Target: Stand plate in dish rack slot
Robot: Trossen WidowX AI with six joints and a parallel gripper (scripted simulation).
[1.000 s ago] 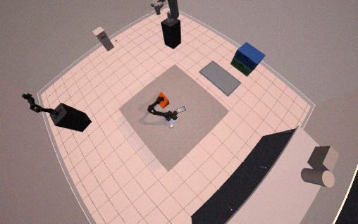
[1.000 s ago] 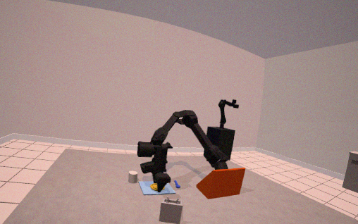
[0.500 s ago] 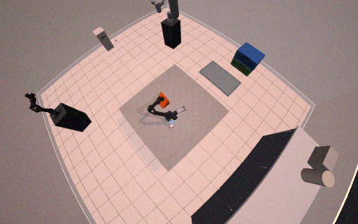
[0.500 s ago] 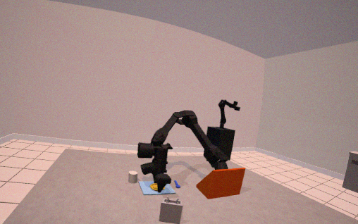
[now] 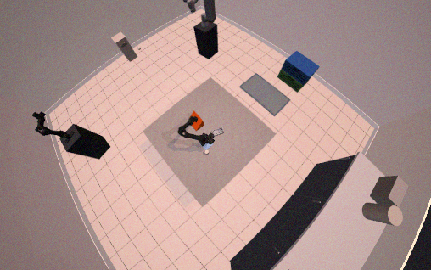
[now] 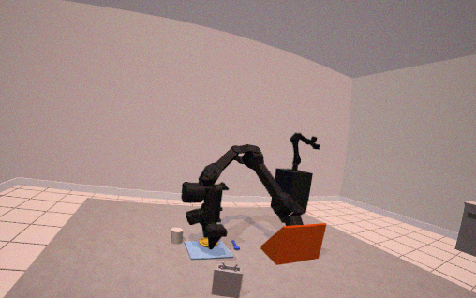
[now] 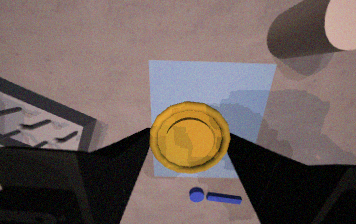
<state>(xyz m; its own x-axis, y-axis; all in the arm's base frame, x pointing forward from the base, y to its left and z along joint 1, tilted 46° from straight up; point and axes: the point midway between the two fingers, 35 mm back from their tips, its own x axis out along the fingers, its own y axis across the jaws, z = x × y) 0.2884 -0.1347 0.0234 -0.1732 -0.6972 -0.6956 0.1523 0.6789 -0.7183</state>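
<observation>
Now: the light blue sheet 1 cm behind my gripper tip, 2 cm to the right of it and 3 cm below it. Also, from my gripper tip: blue spoon: 13 cm behind, 3 cm to the right, 3 cm below; then beige cup: 8 cm ahead, 11 cm to the right, 1 cm below; then yellow plate: 1 cm above.
</observation>
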